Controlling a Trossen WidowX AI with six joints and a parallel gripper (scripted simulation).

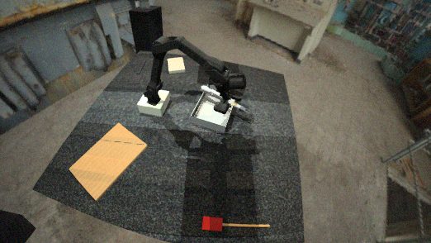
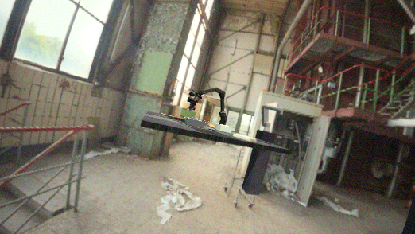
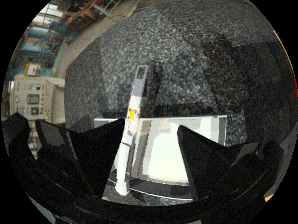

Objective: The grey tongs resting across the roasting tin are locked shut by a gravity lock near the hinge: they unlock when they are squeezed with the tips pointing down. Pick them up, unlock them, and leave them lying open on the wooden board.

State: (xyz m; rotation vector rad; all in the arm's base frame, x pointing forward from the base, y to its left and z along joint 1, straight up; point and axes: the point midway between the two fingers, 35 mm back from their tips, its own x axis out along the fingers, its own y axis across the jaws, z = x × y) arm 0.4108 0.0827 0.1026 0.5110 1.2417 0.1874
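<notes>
The yellow lock piece is 8 cm below my gripper tip, 7 cm to the left of it and 1 cm ahead of it. The rest, counted from my gripper tip: wooden board: 48 cm to the right, 48 cm behind, 13 cm below; roasting tin: 11 cm below, 10 cm behind, 5 cm to the left; cream pad: 53 cm behind, 35 cm to the left, 13 cm below.
</notes>
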